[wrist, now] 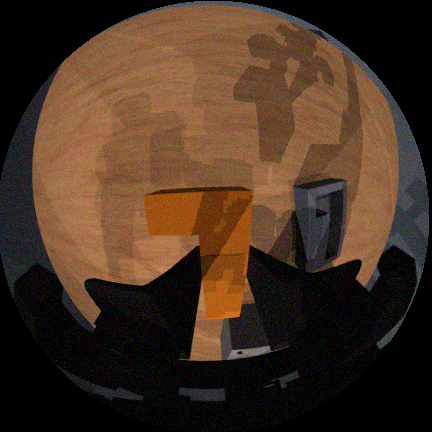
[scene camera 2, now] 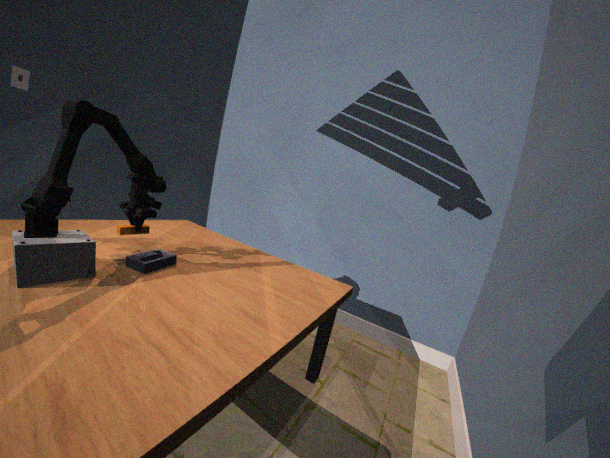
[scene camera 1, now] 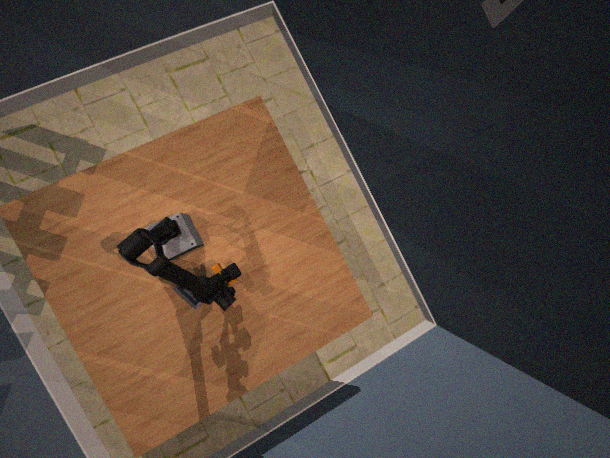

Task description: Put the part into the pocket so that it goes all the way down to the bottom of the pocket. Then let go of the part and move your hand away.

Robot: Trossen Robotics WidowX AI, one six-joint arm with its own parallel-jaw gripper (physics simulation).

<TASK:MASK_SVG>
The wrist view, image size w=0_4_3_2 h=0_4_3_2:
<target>gripper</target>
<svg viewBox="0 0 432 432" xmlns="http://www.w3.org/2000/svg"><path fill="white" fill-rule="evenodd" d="M415 259L393 244L381 253L376 264L380 275L368 291L355 279L360 259L307 272L249 244L246 278L271 352L226 360L185 360L190 357L202 279L199 245L144 285L99 278L84 280L86 291L100 309L93 332L79 325L61 303L63 286L56 274L37 262L13 282L13 299L28 330L54 364L94 384L113 390L120 387L143 396L143 400L116 396L110 400L84 390L103 404L167 429L242 432L306 413L356 380L390 342L380 349L376 345L404 315L416 286ZM179 387L224 388L225 400L190 400L189 395L178 394ZM297 370L299 377L285 382L286 387L265 393L264 381Z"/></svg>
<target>orange L-shaped part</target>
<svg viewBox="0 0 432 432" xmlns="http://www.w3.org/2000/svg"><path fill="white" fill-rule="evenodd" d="M143 195L149 235L198 235L206 319L238 317L242 303L249 252L252 190L241 186L160 189Z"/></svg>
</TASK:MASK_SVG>
